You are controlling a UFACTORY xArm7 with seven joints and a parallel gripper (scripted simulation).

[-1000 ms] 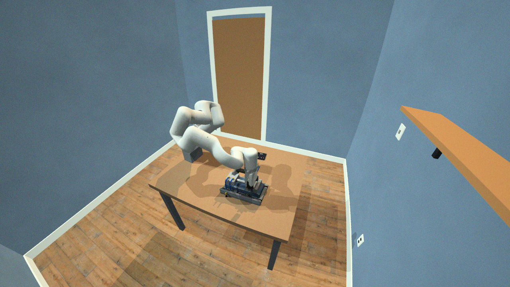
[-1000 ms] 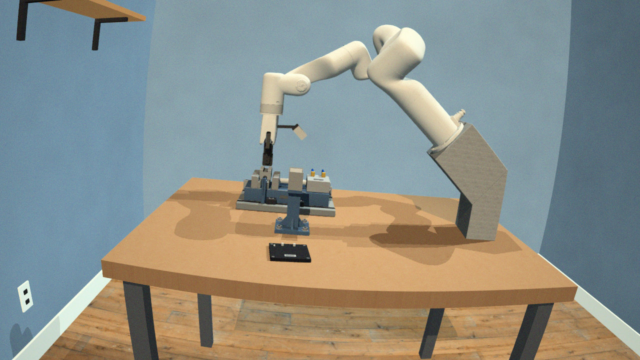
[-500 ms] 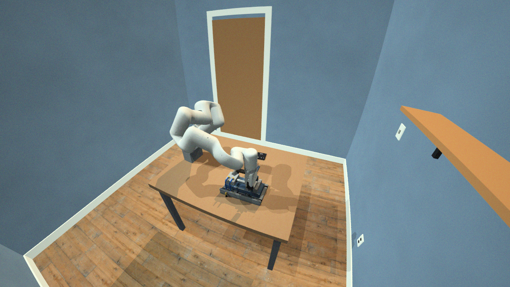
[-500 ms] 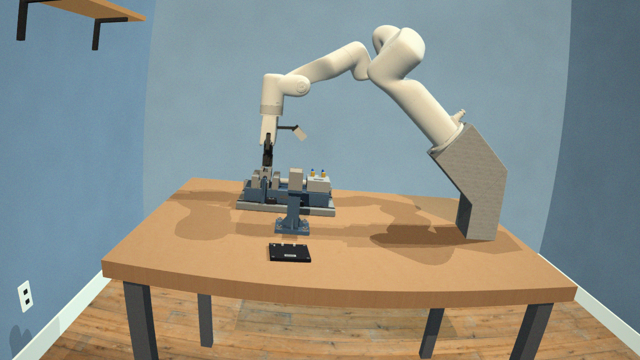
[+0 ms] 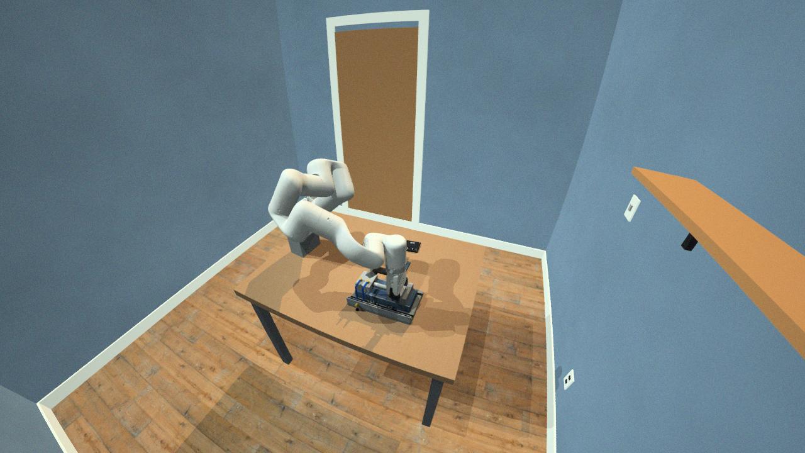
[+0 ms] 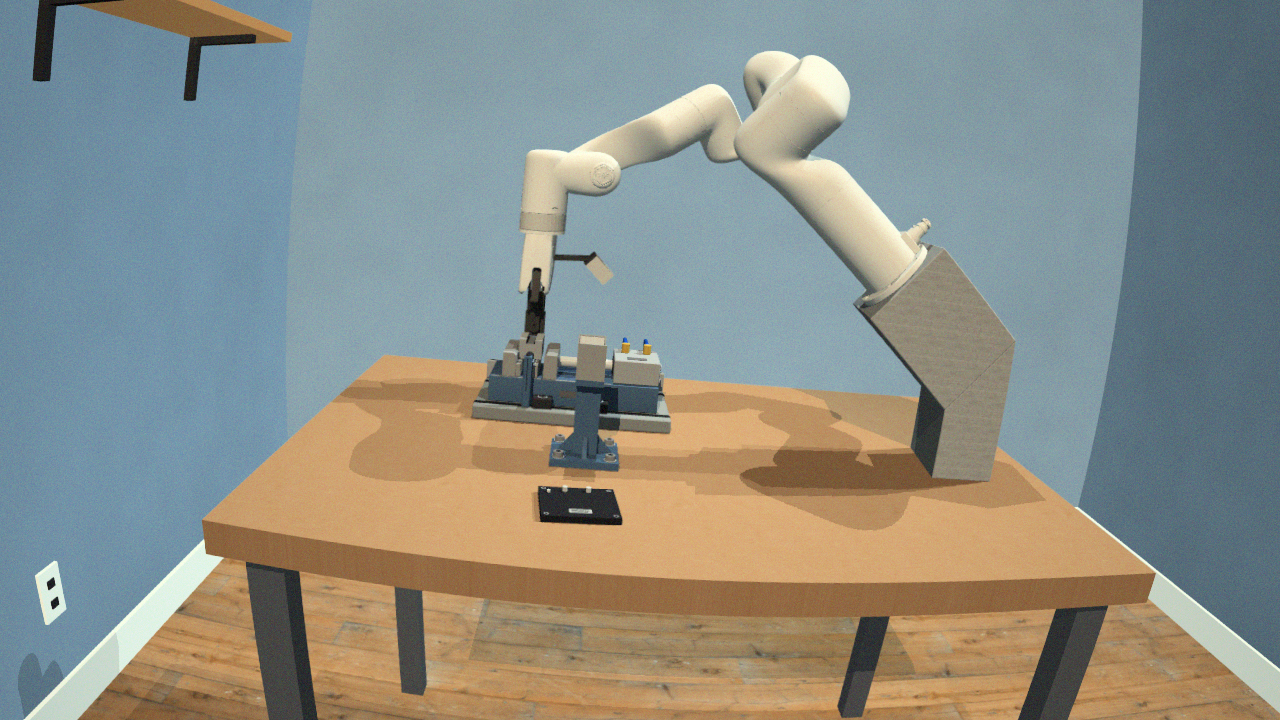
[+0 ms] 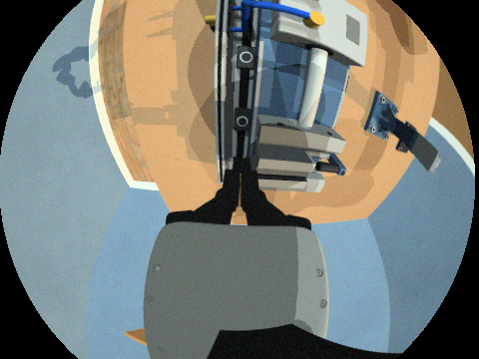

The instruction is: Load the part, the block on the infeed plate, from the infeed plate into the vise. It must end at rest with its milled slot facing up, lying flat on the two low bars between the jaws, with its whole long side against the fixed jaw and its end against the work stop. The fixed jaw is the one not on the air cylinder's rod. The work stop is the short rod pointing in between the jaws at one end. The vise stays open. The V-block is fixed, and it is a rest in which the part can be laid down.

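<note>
Right now my hand is 5 cm to the right of the grey block and 2 cm above it. Also, from my hand: fixed jaw: 6 cm to the left, 5 cm below, 3 cm ahead; then moving jaw: 7 cm to the left, 5 cm below, 3 cm behind; then work stop: 11 cm to the left, 3 cm below, 1 cm ahead.
</note>
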